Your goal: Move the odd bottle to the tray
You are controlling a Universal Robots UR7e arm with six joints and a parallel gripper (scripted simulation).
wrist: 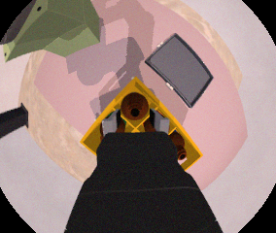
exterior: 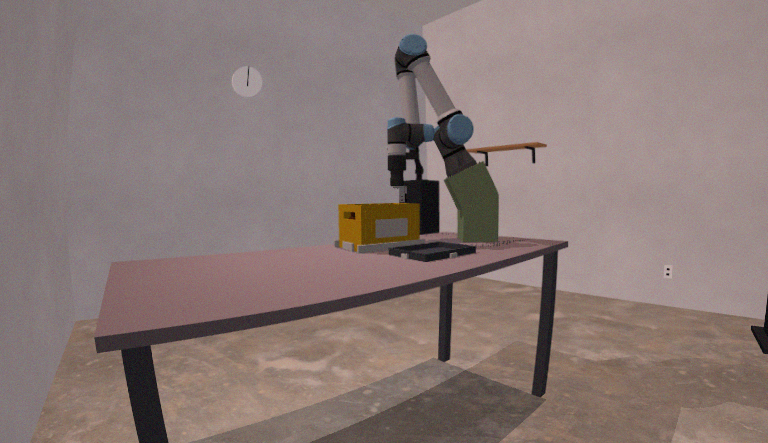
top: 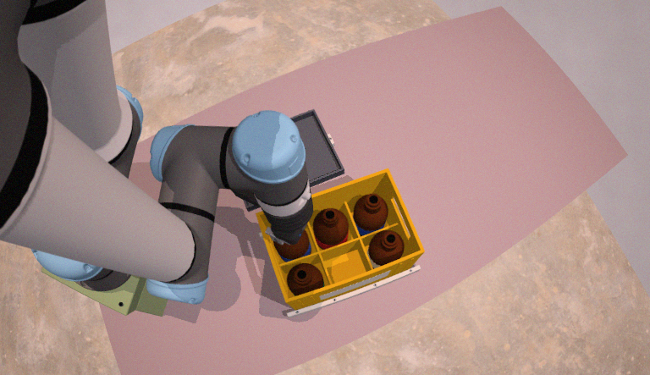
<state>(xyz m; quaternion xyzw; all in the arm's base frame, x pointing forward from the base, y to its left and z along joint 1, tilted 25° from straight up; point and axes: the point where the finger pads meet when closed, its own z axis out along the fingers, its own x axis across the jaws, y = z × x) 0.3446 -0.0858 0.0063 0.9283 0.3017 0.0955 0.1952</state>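
The crate is 8 cm ahead of my hand, 6 cm to the right of it and 12 cm below it. Round my hand: glass bottle (16 cm ahead, 12 cm to the right, 11 cm below); then dark tray (9 cm ahead, 22 cm to the left, 19 cm below).
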